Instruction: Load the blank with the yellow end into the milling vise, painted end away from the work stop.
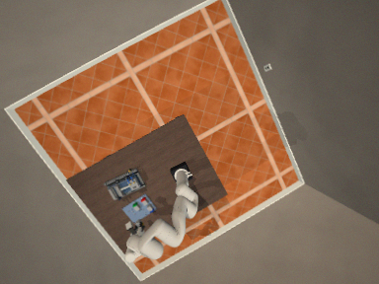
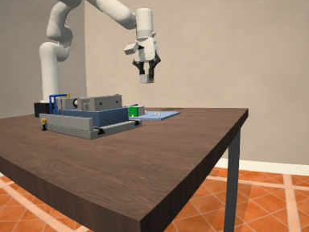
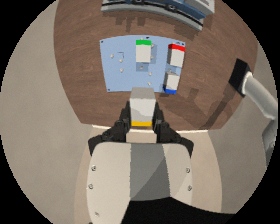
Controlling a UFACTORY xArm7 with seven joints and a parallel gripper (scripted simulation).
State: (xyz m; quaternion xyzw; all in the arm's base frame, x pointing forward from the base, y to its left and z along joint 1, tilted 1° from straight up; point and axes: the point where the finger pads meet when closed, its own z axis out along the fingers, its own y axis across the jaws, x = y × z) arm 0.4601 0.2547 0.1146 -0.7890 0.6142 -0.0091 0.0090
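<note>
Right now the yellow-ended blank is 20 mm below my hand. The rest, counted from my hand: blue infeed plate: 10 mm ahead, 40 mm to the right, 170 mm below; blue-ended blank: 90 mm behind, 20 mm to the right, 150 mm below; green-ended blank: 20 mm ahead, 90 mm to the right, 150 mm below.
</note>
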